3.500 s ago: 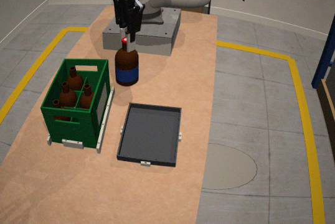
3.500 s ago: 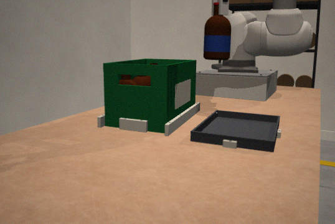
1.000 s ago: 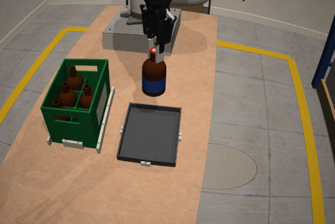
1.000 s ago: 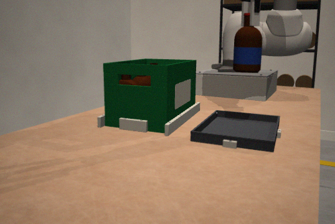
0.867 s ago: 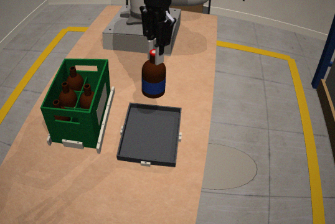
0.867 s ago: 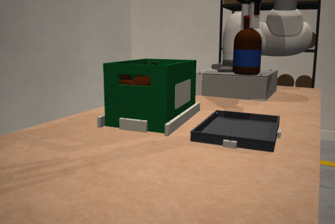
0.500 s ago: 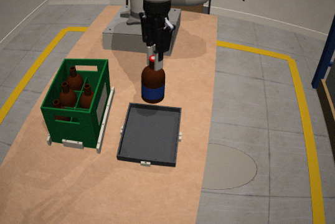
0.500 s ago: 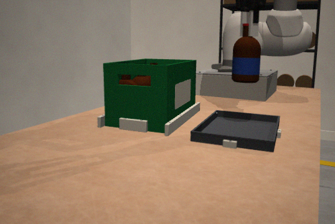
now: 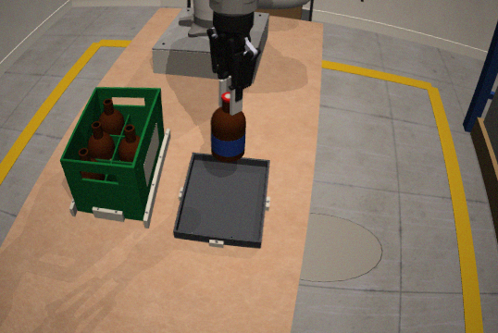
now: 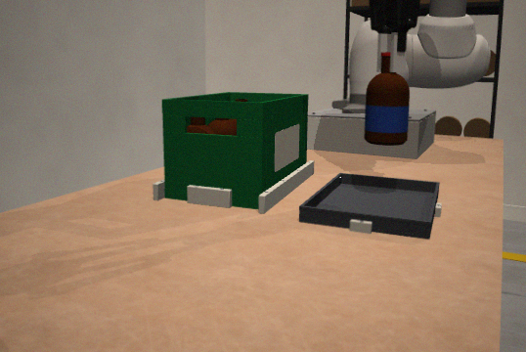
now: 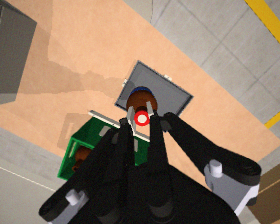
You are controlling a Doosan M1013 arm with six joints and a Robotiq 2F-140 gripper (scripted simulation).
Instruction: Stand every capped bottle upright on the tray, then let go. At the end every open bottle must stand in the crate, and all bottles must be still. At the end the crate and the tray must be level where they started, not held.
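Right now my hand is 80 mm above the bottle. Also, from my hand: crate (20 mm behind, 270 mm to the right, 170 mm below); then dark grey tray (60 mm ahead, 10 mm to the right, 240 mm below).
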